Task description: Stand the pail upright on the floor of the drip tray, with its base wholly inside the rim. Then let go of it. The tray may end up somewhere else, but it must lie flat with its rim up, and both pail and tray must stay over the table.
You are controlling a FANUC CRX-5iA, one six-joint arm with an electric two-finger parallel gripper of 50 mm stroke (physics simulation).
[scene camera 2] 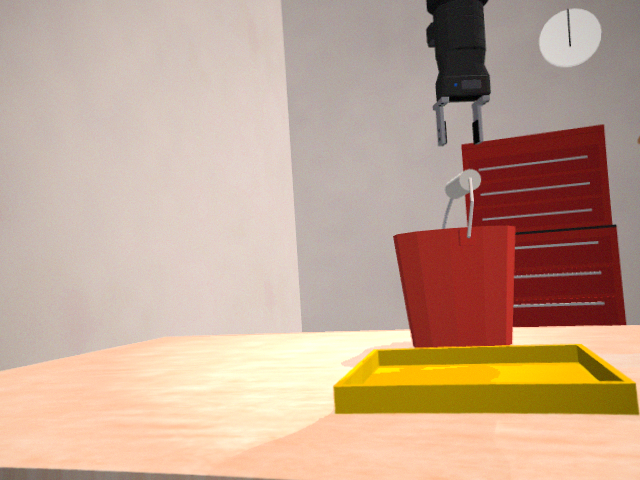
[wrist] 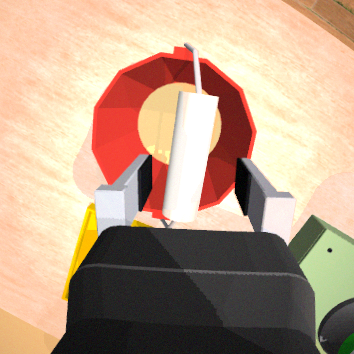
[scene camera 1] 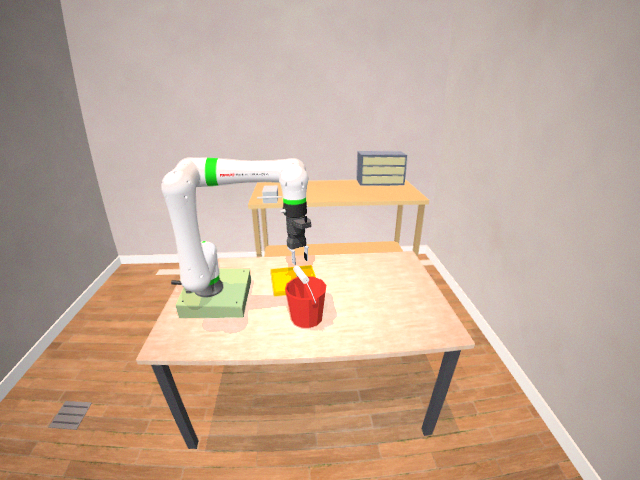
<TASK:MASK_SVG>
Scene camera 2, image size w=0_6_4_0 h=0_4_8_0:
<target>gripper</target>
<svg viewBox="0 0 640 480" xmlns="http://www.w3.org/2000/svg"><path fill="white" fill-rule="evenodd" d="M479 16L456 16L443 20L434 27L435 58L439 74L435 84L437 102L433 105L433 111L436 110L438 146L447 144L444 106L449 102L475 101L472 103L474 145L478 145L484 141L481 106L490 101L491 86L490 75L485 66L484 19Z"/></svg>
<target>yellow drip tray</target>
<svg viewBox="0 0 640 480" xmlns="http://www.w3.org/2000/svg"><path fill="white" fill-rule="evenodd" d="M636 383L582 344L374 349L333 386L335 414L640 415Z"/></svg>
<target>red pail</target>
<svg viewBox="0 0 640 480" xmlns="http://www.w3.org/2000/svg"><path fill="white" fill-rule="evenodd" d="M476 170L467 169L446 184L445 192L450 201L445 213L442 229L416 231L393 236L414 348L510 346L513 343L515 226L472 227L473 190L477 189L481 184L481 176ZM470 193L468 227L445 229L453 199L458 199Z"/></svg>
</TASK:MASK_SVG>
